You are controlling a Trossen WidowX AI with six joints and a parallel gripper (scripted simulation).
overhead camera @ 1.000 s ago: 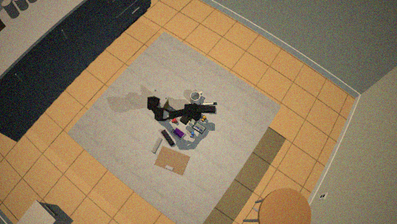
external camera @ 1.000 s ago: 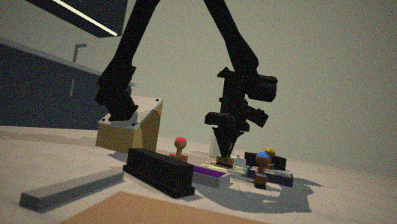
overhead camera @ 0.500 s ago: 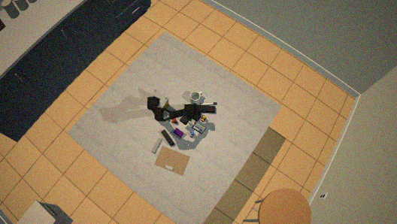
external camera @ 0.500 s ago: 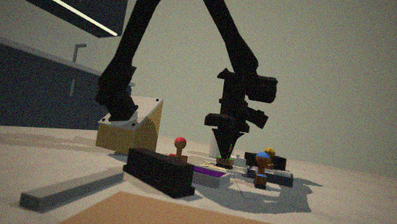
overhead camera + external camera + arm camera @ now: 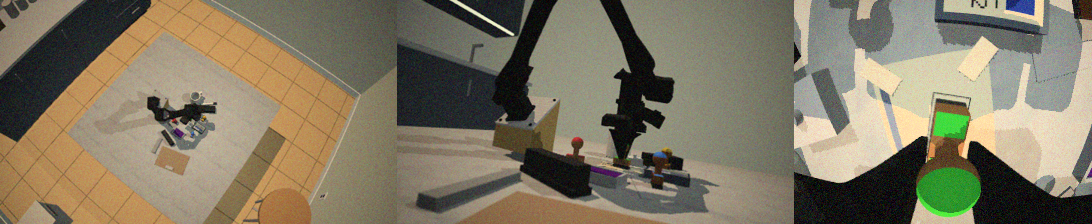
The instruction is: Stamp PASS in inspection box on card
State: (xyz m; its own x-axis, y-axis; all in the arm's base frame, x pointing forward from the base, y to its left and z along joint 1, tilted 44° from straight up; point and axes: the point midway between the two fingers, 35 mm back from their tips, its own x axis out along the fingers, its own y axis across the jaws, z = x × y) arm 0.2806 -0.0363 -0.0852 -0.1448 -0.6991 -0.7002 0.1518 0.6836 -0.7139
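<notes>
My gripper tip is now right at the green-knobbed stamp. From my gripper tip the other things lie so: red stamp: 9 cm behind, 8 cm to the right; cream card: 2 cm below; yellow stamp: 10 cm ahead, 5 cm to the left.
</notes>
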